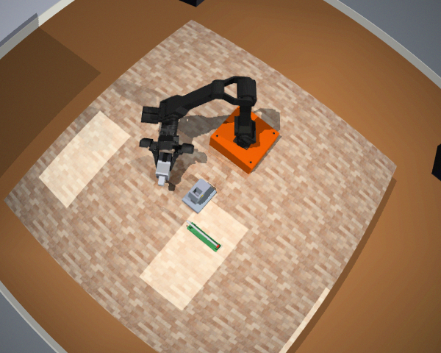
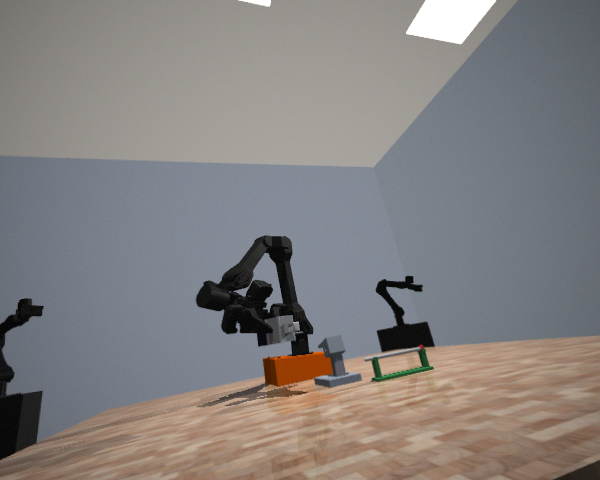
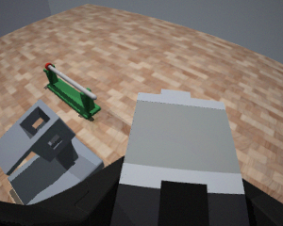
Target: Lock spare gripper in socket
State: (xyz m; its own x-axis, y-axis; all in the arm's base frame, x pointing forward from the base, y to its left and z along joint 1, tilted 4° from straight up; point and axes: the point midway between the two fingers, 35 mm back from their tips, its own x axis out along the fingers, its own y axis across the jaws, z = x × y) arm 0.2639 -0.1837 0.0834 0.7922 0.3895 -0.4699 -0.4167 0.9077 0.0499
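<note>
Right now my gripper tip is 2 cm past the grey mount, 14 cm to the right of it and 9 cm above it. Round my gripper tip: spare gripper (right at my gripper tip); then green rack (10 cm ahead, 24 cm to the left, 11 cm below).
</note>
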